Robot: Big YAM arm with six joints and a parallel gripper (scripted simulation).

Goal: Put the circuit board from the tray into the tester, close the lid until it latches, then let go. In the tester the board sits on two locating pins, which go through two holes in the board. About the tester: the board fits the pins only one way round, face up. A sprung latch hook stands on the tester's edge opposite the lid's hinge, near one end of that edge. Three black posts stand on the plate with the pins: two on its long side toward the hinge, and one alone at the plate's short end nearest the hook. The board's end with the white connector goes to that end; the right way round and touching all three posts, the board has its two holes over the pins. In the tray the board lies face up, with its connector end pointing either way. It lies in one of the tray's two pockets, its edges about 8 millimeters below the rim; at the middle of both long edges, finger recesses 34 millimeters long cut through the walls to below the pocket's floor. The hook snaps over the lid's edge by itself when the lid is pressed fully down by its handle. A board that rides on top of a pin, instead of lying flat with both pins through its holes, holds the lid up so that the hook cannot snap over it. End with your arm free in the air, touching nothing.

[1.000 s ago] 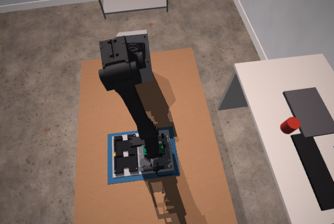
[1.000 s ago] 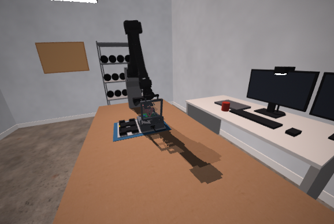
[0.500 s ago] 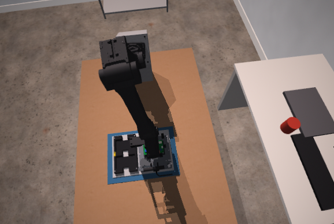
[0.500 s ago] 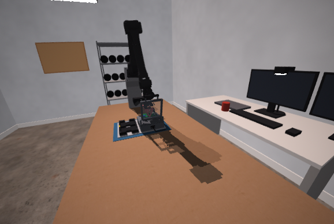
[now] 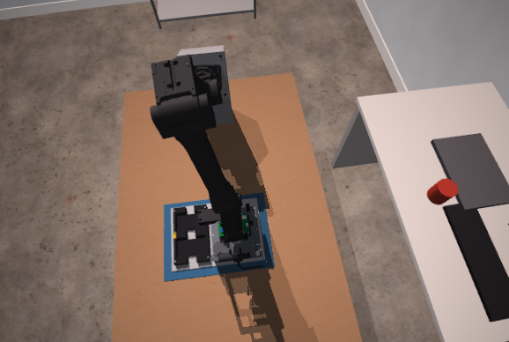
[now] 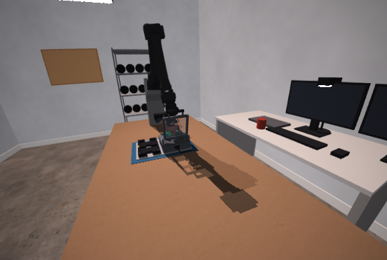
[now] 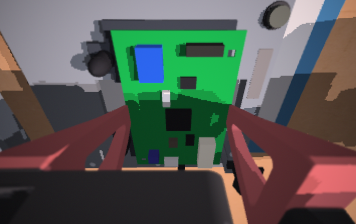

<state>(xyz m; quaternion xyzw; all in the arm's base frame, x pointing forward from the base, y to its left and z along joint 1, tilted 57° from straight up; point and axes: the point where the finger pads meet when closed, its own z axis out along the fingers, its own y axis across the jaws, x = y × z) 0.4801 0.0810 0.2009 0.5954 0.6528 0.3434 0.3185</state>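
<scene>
My gripper is now right at the green circuit board. From my hand the other things lie so: clear lid (130 mm ahead, 90 mm above, 20 mm to the left).
</scene>
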